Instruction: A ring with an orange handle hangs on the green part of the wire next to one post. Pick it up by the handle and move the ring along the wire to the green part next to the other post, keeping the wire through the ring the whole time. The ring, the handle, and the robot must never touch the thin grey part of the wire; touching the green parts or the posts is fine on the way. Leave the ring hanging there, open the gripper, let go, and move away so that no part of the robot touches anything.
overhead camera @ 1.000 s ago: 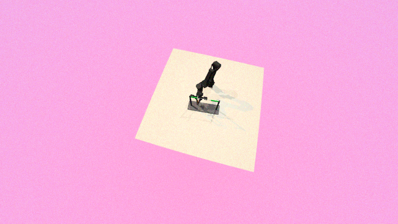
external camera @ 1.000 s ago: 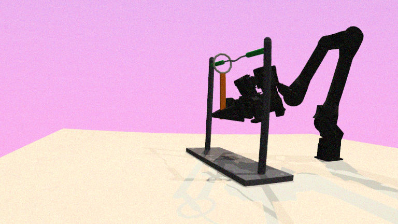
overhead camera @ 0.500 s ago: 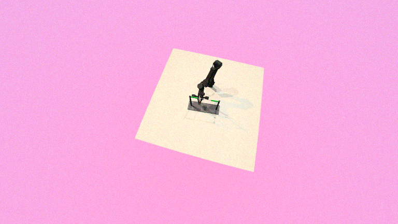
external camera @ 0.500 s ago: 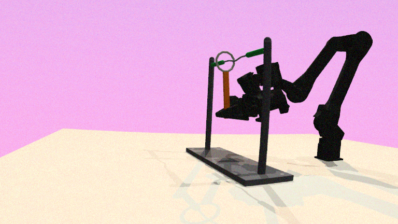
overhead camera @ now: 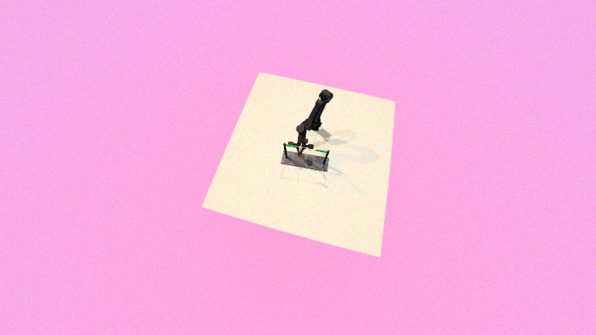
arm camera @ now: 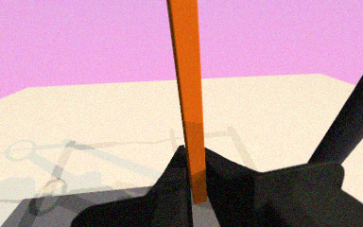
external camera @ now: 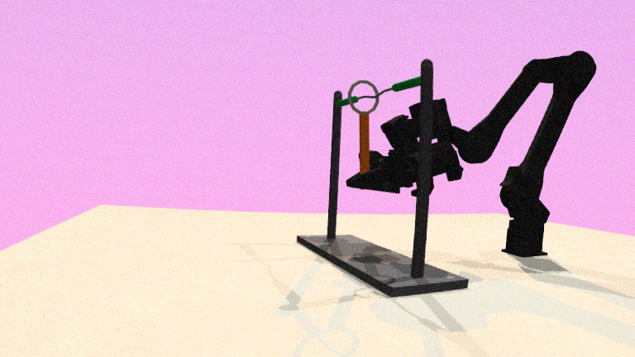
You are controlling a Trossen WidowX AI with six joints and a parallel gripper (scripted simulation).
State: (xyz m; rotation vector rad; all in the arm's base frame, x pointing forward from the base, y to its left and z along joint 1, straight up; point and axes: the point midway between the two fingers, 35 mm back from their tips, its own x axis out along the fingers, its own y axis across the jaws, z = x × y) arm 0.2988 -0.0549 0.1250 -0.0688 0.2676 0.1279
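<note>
The clamp rig is 4 cm to the left of my gripper tip, 2 cm behind it and 2 cm above it.
</note>
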